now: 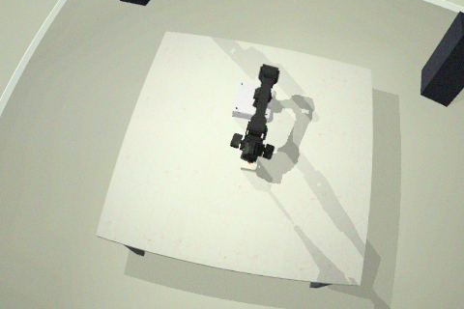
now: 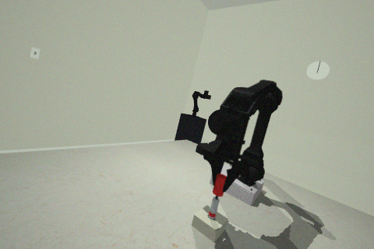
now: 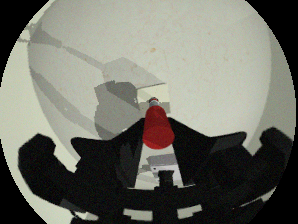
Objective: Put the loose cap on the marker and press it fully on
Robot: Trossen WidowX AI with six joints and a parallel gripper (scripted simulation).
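My gripper tip is 10 cm above the pale holder block. From my gripper tip the other things lie so: red cap: 1 cm above.
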